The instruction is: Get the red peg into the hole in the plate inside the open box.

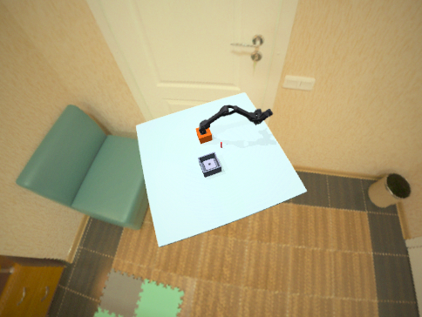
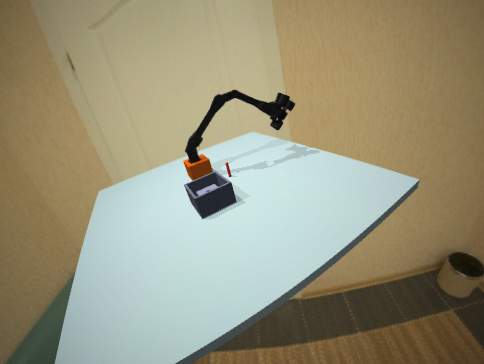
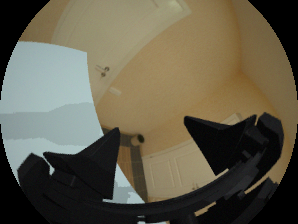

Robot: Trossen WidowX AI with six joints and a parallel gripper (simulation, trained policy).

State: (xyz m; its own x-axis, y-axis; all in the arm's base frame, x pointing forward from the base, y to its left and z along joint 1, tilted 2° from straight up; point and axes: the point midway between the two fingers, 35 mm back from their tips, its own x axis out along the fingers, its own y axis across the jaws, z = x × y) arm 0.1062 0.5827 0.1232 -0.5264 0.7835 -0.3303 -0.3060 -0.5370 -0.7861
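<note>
The red peg lies 50 cm to the right of my gripper tip, 15 cm below it and 8 cm ahead of it. Also, from my gripper tip: dark grey box (67 cm to the right, 24 cm ahead, 16 cm below).
</note>
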